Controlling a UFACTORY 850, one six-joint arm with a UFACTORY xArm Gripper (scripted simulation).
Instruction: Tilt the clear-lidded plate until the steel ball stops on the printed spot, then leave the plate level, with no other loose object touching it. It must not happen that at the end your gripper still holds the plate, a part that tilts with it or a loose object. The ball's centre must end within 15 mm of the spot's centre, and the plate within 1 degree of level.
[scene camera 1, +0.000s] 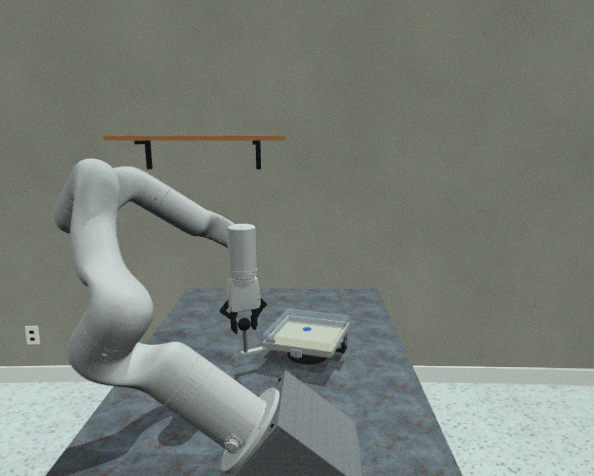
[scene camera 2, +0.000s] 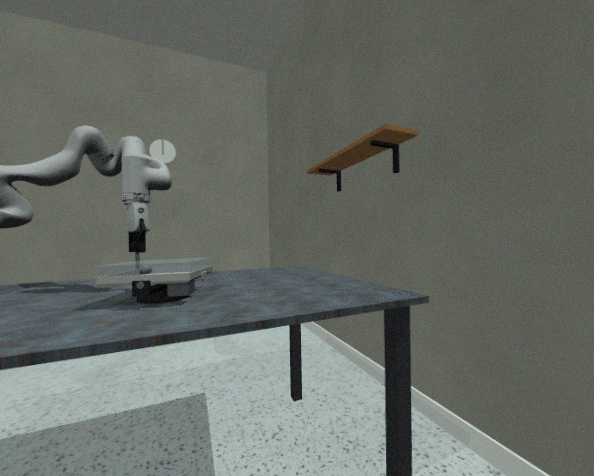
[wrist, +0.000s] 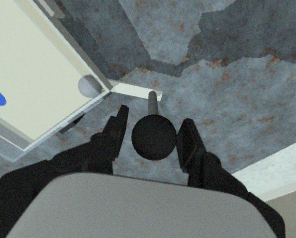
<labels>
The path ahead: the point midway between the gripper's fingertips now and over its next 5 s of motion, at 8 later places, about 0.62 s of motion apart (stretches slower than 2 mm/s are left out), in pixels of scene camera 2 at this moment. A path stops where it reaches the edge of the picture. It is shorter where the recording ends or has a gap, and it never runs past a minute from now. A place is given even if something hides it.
The gripper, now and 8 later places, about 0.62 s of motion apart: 137, 252; 137, 251; 137, 250; 137, 250; 137, 251; 137, 249; 137, 245; 137, 237; 136, 233
</labels>
